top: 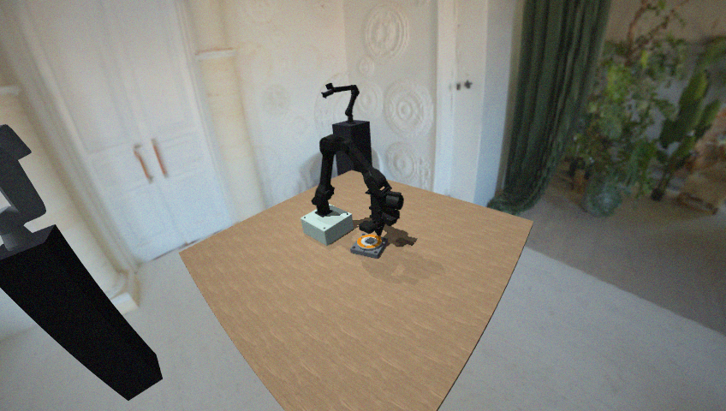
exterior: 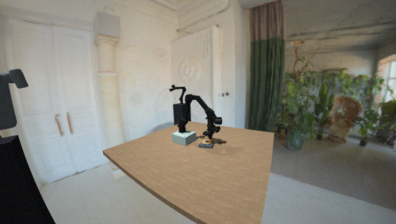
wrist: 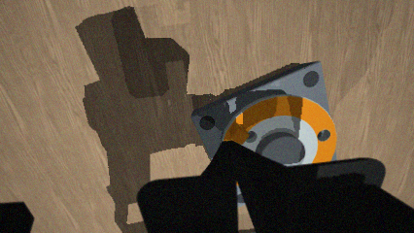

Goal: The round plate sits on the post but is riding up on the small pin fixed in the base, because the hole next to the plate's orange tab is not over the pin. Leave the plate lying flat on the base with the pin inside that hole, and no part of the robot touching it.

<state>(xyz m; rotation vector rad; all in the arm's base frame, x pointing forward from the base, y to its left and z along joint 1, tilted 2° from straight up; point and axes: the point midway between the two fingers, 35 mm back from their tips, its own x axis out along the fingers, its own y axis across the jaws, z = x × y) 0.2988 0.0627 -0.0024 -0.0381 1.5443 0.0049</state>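
The round plate is 30 mm to the right of my gripper tip.
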